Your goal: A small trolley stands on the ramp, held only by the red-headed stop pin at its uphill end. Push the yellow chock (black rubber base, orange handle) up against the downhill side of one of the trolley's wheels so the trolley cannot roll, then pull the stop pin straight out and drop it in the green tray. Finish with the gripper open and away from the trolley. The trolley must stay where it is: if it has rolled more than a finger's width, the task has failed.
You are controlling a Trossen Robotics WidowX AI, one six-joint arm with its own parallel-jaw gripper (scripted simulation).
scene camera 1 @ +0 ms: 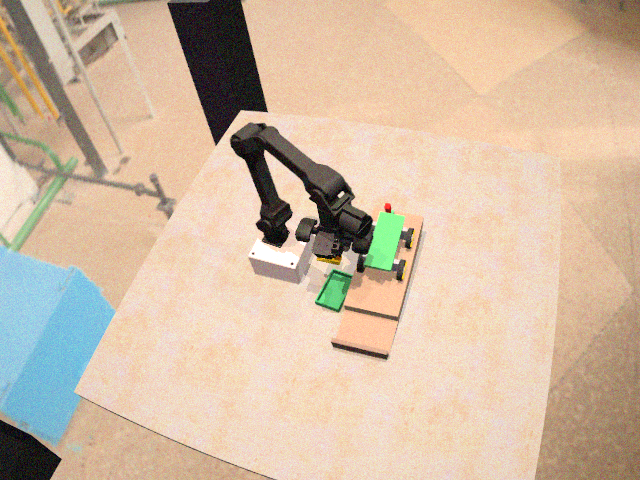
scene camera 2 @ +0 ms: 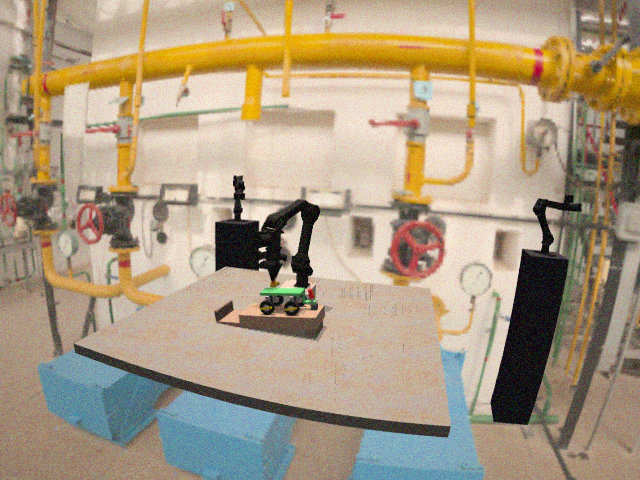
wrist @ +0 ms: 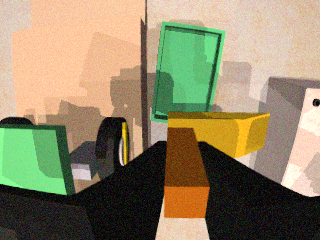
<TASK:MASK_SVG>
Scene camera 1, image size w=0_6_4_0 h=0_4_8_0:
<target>my gripper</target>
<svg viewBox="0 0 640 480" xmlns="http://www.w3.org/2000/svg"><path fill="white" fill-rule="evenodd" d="M295 231L297 241L306 243L310 241L310 235L315 234L312 252L316 257L329 260L336 258L336 256L341 257L343 251L349 251L351 244L353 252L366 255L369 253L374 239L372 230L363 239L358 239L340 229L337 225L328 226L320 222L317 227L314 227L318 222L310 218L302 218Z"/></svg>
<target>trolley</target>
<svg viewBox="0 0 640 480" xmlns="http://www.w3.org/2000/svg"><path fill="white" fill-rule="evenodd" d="M379 212L378 222L373 220L371 228L374 233L374 239L369 253L366 255L359 254L356 270L359 273L364 273L367 267L390 273L393 271L397 272L396 279L403 281L408 262L407 260L395 260L394 258L400 239L406 240L405 248L411 248L415 230L411 227L409 229L408 227L403 227L405 222L404 215L393 214L394 210L391 210L391 213Z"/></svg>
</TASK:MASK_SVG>
